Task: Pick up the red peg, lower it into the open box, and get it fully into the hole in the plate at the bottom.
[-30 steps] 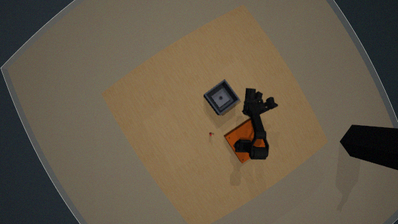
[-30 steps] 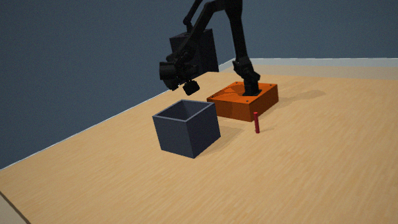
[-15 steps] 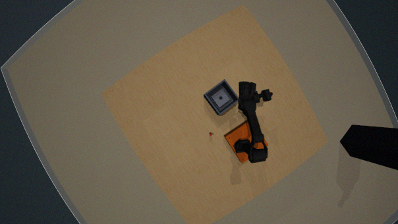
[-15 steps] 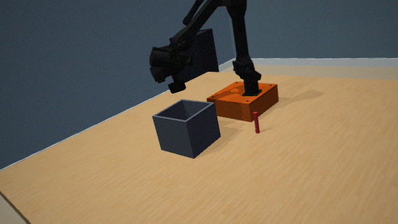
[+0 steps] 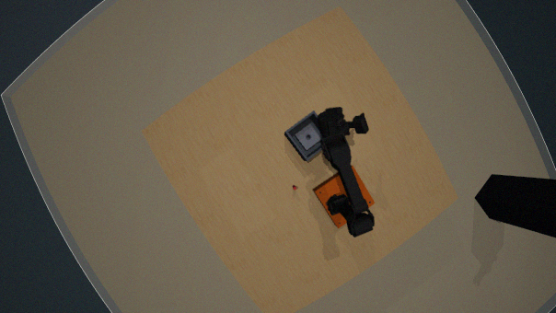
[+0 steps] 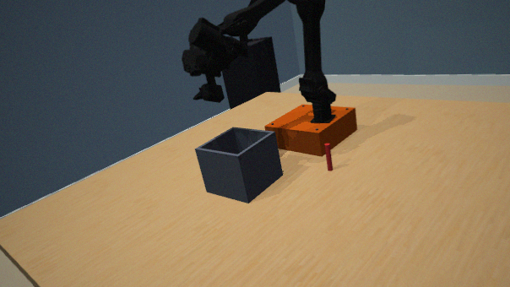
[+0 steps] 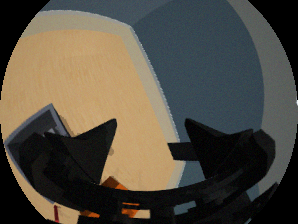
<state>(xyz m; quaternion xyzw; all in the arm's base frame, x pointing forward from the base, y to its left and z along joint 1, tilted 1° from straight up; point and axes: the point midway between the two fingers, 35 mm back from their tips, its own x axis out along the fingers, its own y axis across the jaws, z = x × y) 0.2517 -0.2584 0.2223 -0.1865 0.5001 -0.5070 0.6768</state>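
Right now my gripper tip is 7 cm past the red peg, 37 cm to the right of it and 24 cm above it. The rest, counted from my gripper tip: grey plate 6 cm ahead, 16 cm to the left, 24 cm below.
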